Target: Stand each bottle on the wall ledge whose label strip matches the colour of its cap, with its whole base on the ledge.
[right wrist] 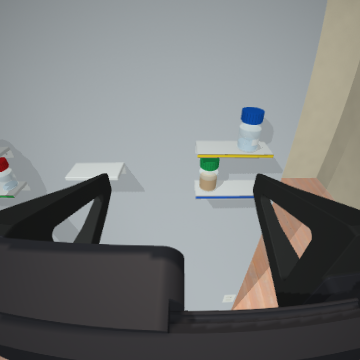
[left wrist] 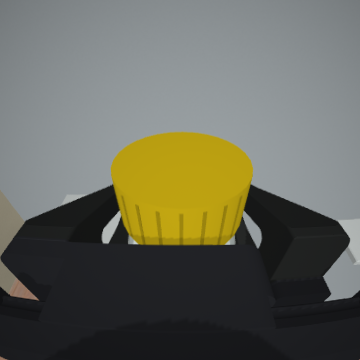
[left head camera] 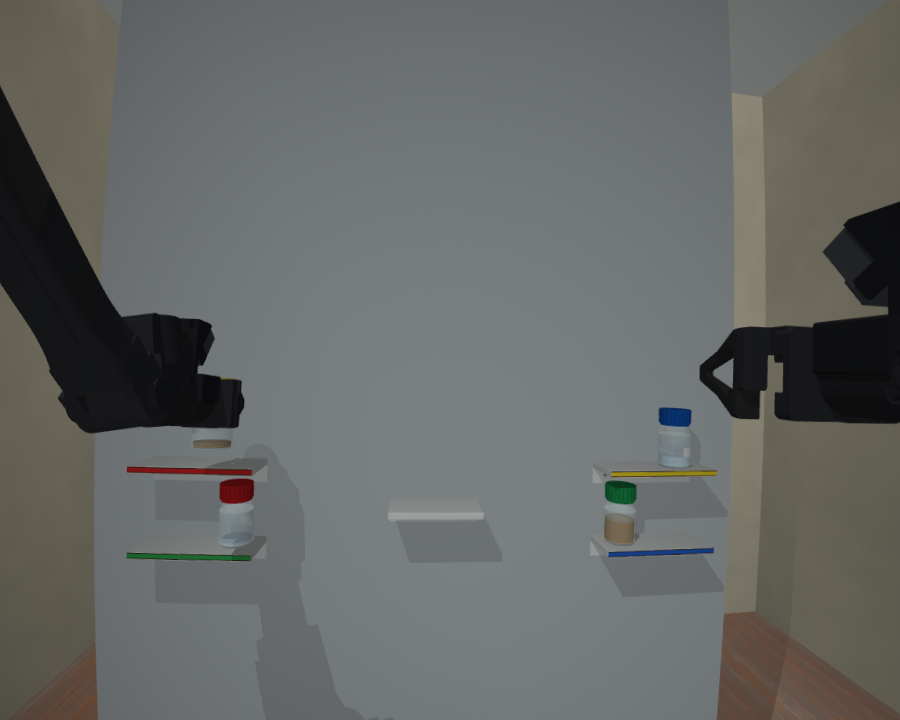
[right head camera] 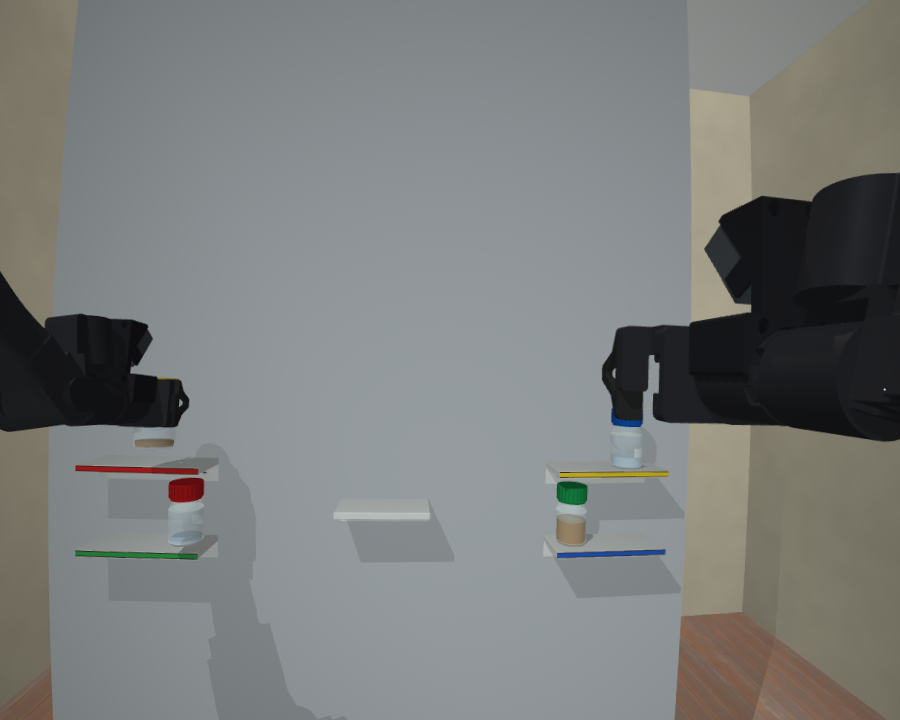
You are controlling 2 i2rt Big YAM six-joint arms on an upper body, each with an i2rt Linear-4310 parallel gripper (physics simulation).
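Frame: origin at the left arm's base, x left, y back, z up, level; millimetres.
Seen in the pictures: left gripper, fingertip midpoint: (left head camera: pixel 225 402) (right head camera: pixel 170 402); right gripper, fingertip midpoint: (right wrist: pixel 181 181) (left head camera: pixel 748 374) (right head camera: pixel 654 374).
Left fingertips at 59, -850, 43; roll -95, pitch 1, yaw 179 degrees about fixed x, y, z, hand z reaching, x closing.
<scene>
A point is followed by its place in that frame, as x, y, z.
My left gripper (left wrist: pixel 181 180) @(59, -850, 43) is shut on the yellow-capped bottle (left wrist: pixel 182 175) @(59, -806, 84) (left head camera: pixel 212 438) @(49, -785, -1) (right head camera: pixel 153 437) @(48, -785, -1), upright above the red-strip ledge (left head camera: pixel 189 470) @(121, -868, -68) (right head camera: pixel 136 468) @(121, -868, -67). My right gripper (right wrist: pixel 181 181) @(-540, -514, 109) is open and empty, out in front of the wall. The blue-capped bottle (left head camera: pixel 674 442) @(-699, -876, -16) (right head camera: pixel 626 446) @(-701, -875, -22) (right wrist: pixel 250 135) @(-709, -872, -15) stands on the yellow-strip ledge (left head camera: pixel 664 472) (right wrist: pixel 215 148) @(-629, -895, -63). The green-capped bottle (left head camera: pixel 619 518) @(-604, -884, -152) (right head camera: pixel 571 518) @(-607, -883, -151) (right wrist: pixel 208 177) @(-615, -882, -149) stands at the left end of the blue-strip ledge (left head camera: pixel 660 552) @(-675, -867, -209) (right wrist: pixel 225 197) @(-668, -867, -211). The red-capped bottle (left head camera: pixel 236 518) @(52, -887, -151) (right head camera: pixel 186 518) @(50, -888, -154) stands at the right end of the green-strip ledge (left head camera: pixel 189 556) @(120, -868, -208) (right head camera: pixel 136 554) @(121, -868, -208).
A plain white ledge (left head camera: pixel 435 509) @(-278, -887, -134) (right head camera: pixel 382 509) @(-277, -886, -133) (right wrist: pixel 95 171) @(-286, -894, -133) without a coloured strip juts from the grey wall (left head camera: pixel 435 262) @(-270, -948, 300) between the two pairs of ledges. In each pair, one ledge is above the other. Beige side walls stand at both sides.
</scene>
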